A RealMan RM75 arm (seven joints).
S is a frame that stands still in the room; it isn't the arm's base.
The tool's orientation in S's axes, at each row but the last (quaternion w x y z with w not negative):
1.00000 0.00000 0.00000 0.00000
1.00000 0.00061 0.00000 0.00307
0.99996 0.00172 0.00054 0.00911
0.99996 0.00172 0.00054 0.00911
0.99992 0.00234 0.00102 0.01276
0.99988 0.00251 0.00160 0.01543
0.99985 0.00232 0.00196 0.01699
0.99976 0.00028 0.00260 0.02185
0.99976 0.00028 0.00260 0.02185
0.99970 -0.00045 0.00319 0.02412
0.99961 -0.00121 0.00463 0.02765
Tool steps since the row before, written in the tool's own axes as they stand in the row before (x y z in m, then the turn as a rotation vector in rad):
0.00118 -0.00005 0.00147 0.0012 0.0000 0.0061
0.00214 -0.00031 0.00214 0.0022 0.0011 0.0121
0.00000 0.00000 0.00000 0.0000 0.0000 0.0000
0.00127 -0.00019 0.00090 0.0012 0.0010 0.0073
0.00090 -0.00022 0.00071 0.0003 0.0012 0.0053
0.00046 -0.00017 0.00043 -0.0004 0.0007 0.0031
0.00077 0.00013 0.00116 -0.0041 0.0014 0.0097
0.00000 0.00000 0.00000 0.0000 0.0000 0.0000
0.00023 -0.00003 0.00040 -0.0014 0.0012 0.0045
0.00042 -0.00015 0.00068 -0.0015 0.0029 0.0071
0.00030 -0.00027 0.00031 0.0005 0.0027 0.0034
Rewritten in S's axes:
0.00118 -0.00005 0.00147 0.0012 0.0000 0.0061
0.00214 -0.00030 0.00214 0.0022 0.0011 0.0121
0.00000 0.00000 0.00000 0.0000 0.0000 0.0000
0.00127 -0.00017 0.00090 0.0012 0.0010 0.0073
0.00091 -0.00020 0.00071 0.0003 0.0012 0.0053
0.00047 -0.00016 0.00043 -0.0004 0.0007 0.0031
0.00077 0.00015 0.00116 -0.0041 0.0012 0.0097
0.00000 0.00000 0.00000 0.0000 0.0000 0.0000
0.00023 -0.00002 0.00040 -0.0014 0.0011 0.0045
0.00043 -0.00013 0.00068 -0.0016 0.0028 0.0071
0.00032 -0.00025 0.00031 0.0004 0.0027 0.0034

